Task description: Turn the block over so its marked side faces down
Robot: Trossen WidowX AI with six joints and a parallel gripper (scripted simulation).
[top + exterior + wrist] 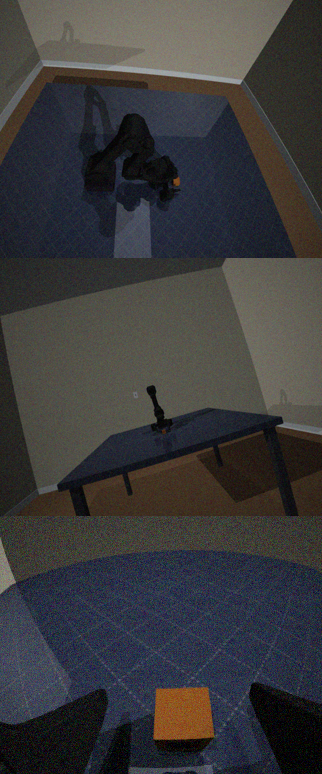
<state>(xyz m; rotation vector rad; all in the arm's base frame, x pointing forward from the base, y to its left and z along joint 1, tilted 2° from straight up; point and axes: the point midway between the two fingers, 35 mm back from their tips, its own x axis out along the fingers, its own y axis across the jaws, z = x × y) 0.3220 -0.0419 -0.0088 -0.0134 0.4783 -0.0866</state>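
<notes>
The block lies 20 mm behind my gripper tip and 10 mm below it.
</notes>
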